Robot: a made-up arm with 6 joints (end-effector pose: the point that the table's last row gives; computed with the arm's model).
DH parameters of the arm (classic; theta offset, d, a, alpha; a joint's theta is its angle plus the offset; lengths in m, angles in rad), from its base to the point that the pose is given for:
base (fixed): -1.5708 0.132 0 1.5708
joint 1: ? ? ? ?
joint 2: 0 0.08 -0.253 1.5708
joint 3: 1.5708 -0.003 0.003 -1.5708
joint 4: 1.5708 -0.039 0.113 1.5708
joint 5: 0 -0.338 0.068 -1.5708
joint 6: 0 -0.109 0.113 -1.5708
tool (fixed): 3.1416 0.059 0 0
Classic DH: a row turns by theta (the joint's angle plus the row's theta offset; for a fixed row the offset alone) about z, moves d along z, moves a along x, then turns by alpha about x.
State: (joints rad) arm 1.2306 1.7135 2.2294 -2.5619 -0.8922 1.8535
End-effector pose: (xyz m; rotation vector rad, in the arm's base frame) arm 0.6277 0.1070 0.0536 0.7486 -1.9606 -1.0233
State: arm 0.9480 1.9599 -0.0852 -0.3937 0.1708 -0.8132
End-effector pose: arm 0.2948 0.2348 -0.0608 -1.8327 -1.6482 -1.4788
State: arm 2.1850 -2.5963 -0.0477 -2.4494 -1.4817 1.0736
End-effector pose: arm 0.1878 -0.2002 0.6152 -0.2758 0.2260 2.3745
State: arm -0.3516 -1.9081 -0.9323 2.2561 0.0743 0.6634
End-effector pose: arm -0.2493 0.4012 0.2470 -1.5781 1.1192 -0.2817
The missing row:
joint 1: 0 0.001 0.028 1.5708
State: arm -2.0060 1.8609 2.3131 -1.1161 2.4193 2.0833
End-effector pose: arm 0.3745 -0.0937 0.4671 0.0668 2.0255 0.1447
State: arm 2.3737 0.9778 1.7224 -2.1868 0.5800 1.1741
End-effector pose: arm 0.4489 -0.4953 -0.1941 0.2063 -1.5614 1.0675
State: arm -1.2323 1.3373 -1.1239 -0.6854 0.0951 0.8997
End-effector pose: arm 0.2723 0.0381 0.6619 0.1665 1.4345 -0.6143
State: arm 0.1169 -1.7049 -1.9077 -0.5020 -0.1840 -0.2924
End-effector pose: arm -0.4209 -0.5065 0.2241 -1.1855 -1.9160 2.0565
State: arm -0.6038 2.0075 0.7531 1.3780 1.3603 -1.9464
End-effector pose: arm 0.0057 -0.2433 0.1209 -0.4655 0.8713 -1.6907
